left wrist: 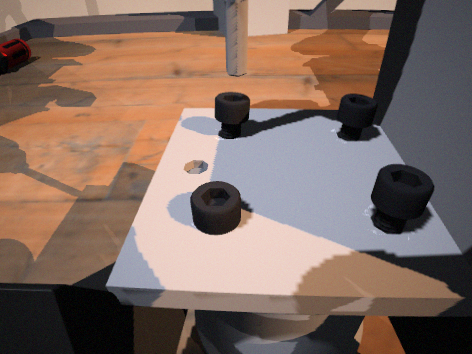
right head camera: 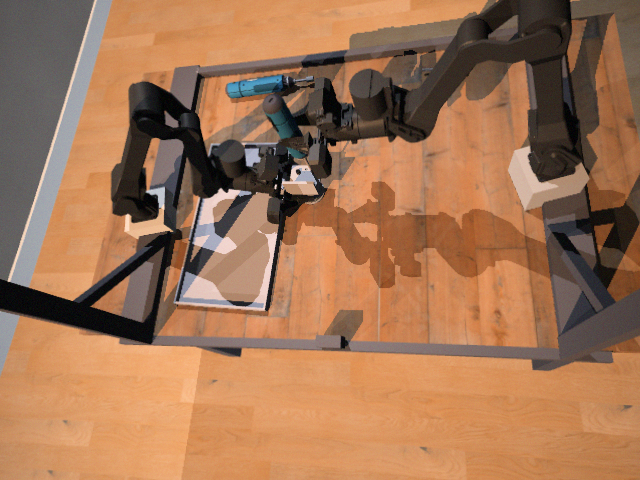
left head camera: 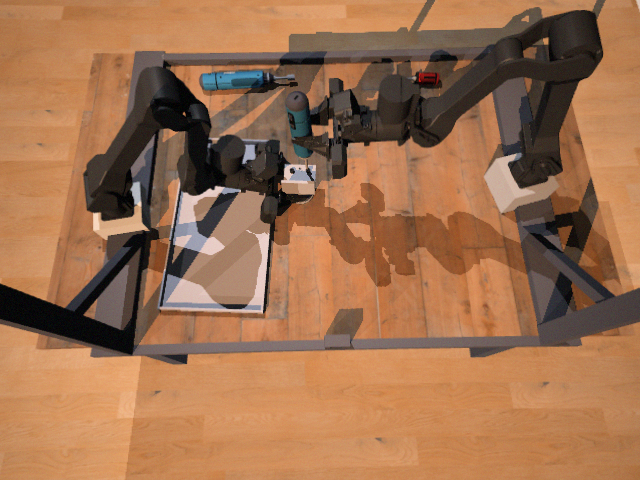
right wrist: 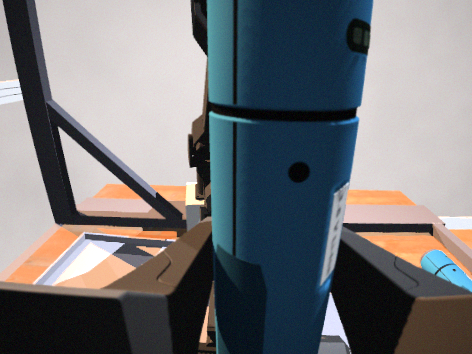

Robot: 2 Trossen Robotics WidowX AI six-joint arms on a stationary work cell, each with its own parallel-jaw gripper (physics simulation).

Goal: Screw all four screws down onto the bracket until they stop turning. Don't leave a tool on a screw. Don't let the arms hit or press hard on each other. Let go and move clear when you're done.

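Seen in the pictures: left gripper, fingertip midpoint: (left wrist: 278, 226); right gripper, fingertip midpoint: (right head camera: 279, 132) (left head camera: 291, 130) (right wrist: 268, 228); left arm's base at its link origin: (right head camera: 145, 209) (left head camera: 117, 205); right arm's base at its link origin: (right head camera: 550, 164) (left head camera: 527, 172).
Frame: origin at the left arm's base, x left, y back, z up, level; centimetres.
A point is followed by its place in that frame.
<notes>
My left gripper (left head camera: 285, 186) (right head camera: 285, 187) is shut on the white bracket (left head camera: 298, 187) @(x -4.5, y -39.2, z 3.4 cm) (right head camera: 301, 187) @(x -4.6, y -39.6, z 3.7 cm) (left wrist: 280, 200) @(x -0.4, y -38.8, z 0.9 cm). In the left wrist view, the near-left screw (left wrist: 216, 212) @(x 1.0, y -38.1, z 1.5 cm) sits low with no thread showing. The near-right screw (left wrist: 402, 192) @(x -2.2, y -37.5, z 2.0 cm), far-left screw (left wrist: 232, 108) @(x 0.2, y -41.6, z 1.9 cm) and far-right screw (left wrist: 357, 110) @(x -3.0, y -40.8, z 2.0 cm) stand up with thread showing below their heads. My right gripper (left head camera: 307, 131) (right head camera: 296, 132) (right wrist: 268, 228) @(x 0.3, y -39.3, z 17.3 cm) is shut on the teal electric screwdriver (left head camera: 298, 113) @(x -2.0, y -40.6, z 25.1 cm) (right head camera: 279, 117) @(x -2.0, y -41.3, z 24.3 cm) (right wrist: 285, 150) @(x -0.5, y -42.9, z 21.7 cm). Its bit (left wrist: 237, 55) @(x 0.0, y -41.6, z 3.3 cm) hangs above and beyond the far-left screw, apart from it.
A second blue electric screwdriver (left head camera: 232, 80) @(x 30.8, y -28.2, z -2.1 cm) (right head camera: 255, 86) @(x 30.8, y -28.6, z -2.0 cm) (right wrist: 447, 267) @(x 31.5, y -24.7, z -1.8 cm) lies at the back left. A red-handled screwdriver (left head camera: 428, 78) @(x 23.1, y -76.9, z -3.1 cm) (left wrist: 15, 53) @(x 22.7, y -76.4, z -3.9 cm) lies at the back right. A white tray (left head camera: 211, 310) @(x -25.7, y -16.8, z -4.1 cm) (right head camera: 222, 305) @(x -25.6, y -17.6, z -4.0 cm) lies under the left arm. The two grippers are close together near the bracket.
</notes>
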